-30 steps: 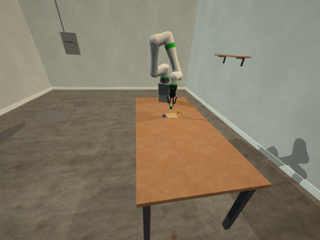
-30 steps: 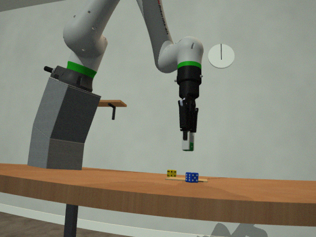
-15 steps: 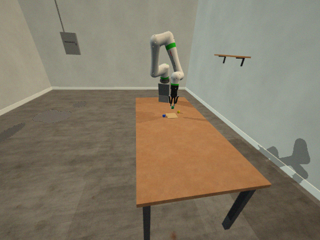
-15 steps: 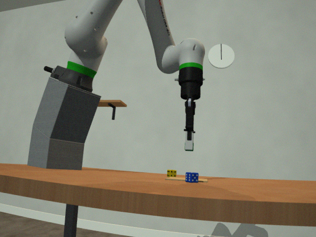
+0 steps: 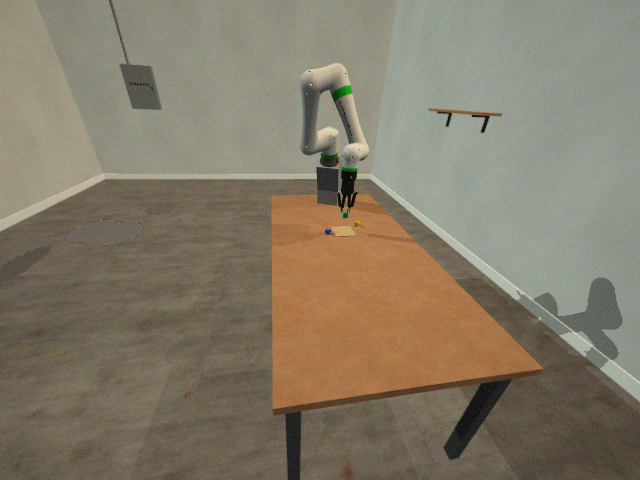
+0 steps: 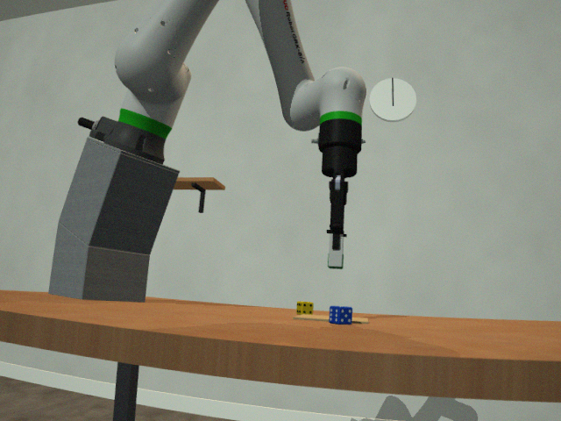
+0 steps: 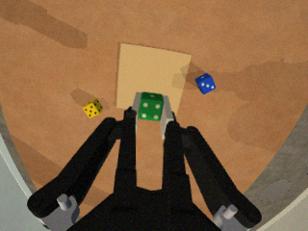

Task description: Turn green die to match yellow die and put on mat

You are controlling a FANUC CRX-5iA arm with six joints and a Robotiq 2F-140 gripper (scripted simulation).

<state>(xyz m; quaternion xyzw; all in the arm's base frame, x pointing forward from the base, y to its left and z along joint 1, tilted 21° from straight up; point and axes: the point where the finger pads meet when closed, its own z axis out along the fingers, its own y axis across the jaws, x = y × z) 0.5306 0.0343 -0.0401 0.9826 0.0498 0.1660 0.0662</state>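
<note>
Now: hand 140 mm above the tan mat. From my hand the other things lie so: blue die (30 mm ahead, 110 mm to the right, 120 mm below); yellow die (80 mm behind, 120 mm to the left, 120 mm below); green die (20 mm below).
</note>
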